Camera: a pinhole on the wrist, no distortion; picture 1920 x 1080 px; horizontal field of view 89.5 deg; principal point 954.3 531.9 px. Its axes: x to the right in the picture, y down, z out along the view. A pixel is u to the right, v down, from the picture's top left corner.
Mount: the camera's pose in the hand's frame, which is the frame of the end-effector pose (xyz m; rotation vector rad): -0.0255 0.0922 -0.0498 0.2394 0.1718 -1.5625
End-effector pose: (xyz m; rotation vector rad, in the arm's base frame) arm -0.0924 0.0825 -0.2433 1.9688 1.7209 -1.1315
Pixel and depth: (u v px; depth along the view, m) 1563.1 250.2 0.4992
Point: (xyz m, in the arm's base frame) -0.5289 -0.1994 -0.2395
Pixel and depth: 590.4 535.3 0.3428
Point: -0.0865 -0.1866 -0.4538
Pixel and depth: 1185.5 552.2 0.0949
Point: -0.0622 0.0280 -0.2595
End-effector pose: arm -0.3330 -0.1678 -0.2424 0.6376 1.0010 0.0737
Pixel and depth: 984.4 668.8 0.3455
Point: -0.1032 -0.3029 -0.1471
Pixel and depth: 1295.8 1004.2 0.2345
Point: -0.1721 -0.2554 -0.2686
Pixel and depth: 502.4 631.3 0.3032
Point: -0.0783 -0.1783 -0.0515
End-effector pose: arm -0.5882 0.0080 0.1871 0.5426 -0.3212 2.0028
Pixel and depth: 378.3 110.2 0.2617
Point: -0.6254 -0.2954 0.3176
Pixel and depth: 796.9 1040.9 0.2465
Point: -0.6356 -0.0421 0.4105
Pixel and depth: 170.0 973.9 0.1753
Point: -0.7308 -0.1132 0.3489
